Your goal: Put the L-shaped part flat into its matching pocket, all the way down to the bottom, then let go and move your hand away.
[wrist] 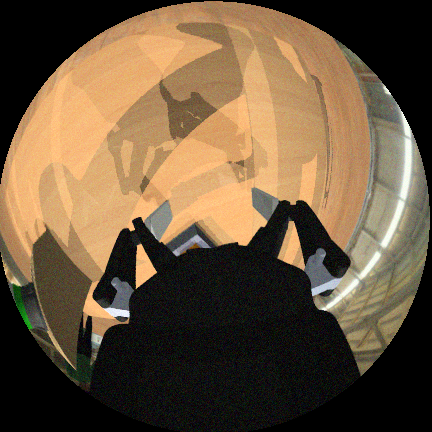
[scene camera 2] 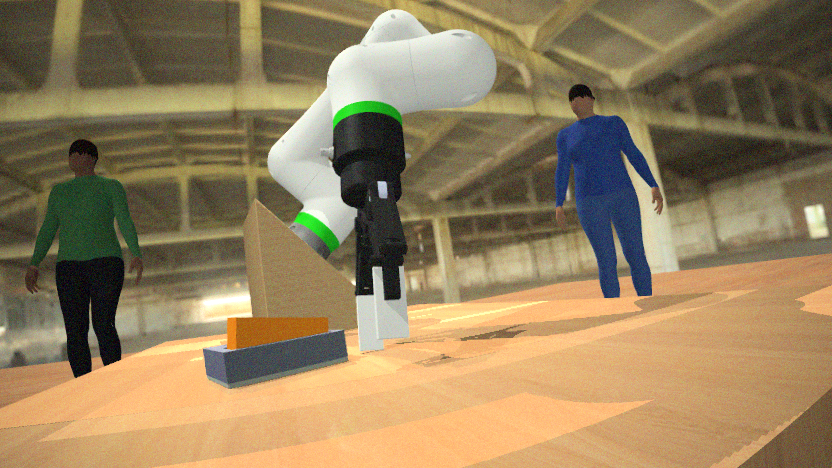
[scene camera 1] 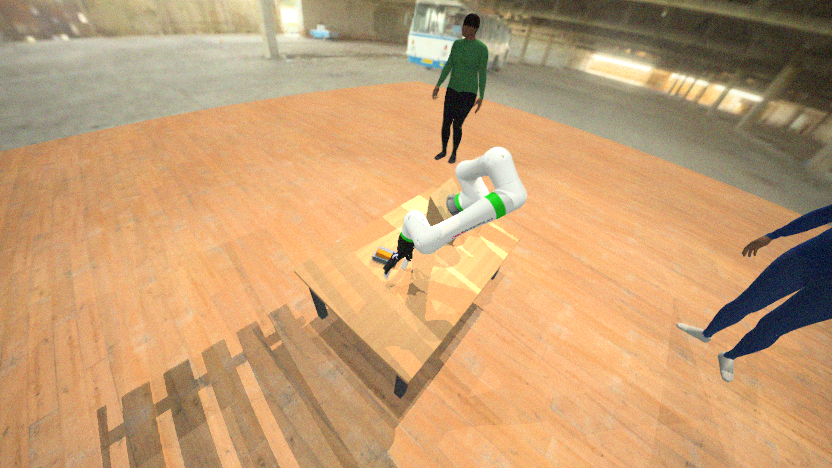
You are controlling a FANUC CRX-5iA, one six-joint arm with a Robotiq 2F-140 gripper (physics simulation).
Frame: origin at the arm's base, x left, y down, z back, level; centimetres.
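Seen in the pictures: gripper, between the fingertips: (wrist: pixel 210 202) (scene camera 2: pixel 381 345) (scene camera 1: pixel 394 272); arm's base, origin of its link: (scene camera 2: pixel 296 257) (scene camera 1: pixel 453 205).
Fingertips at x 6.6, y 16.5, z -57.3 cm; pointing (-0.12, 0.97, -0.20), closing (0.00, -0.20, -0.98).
Note:
Offsets run from my fingertips to a thing's top centre. Level surfaces: height alone.
The orange part {dx -10.9, dy -5.2, dz +3.0 cm} (scene camera 1: pixel 383 252) (scene camera 2: pixel 276 331) (wrist: pixel 195 246) sits in the blue-grey pocket block {dx -11.6, dy -2.1, dz +4.4 cm} (scene camera 1: pixel 379 260) (scene camera 2: pixel 285 357) (wrist: pixel 194 230). In the scene camera 2 view its upper portion stands out above the block's top; its L shape cannot be made out, and the pocket's bottom is hidden. In the wrist view my gripper's body covers most of both. My gripper (scene camera 1: pixel 396 270) (scene camera 2: pixel 382 344) (wrist: pixel 210 202) is open and empty, its pale fingertips wide apart and low over the table, beside the block and apart from the part.
The block rests on the wooden table {dy +1.5 cm} (scene camera 1: pixel 360 317) (scene camera 2: pixel 407 419). A tall wooden wedge (scene camera 1: pixel 433 212) (scene camera 2: pixel 290 279) (wrist: pixel 60 285) stands behind it, near the arm's base. A person in green (scene camera 1: pixel 465 64) (scene camera 2: pixel 87 215) and a person in blue (scene camera 1: pixel 782 285) (scene camera 2: pixel 599 157) stand beyond the table.

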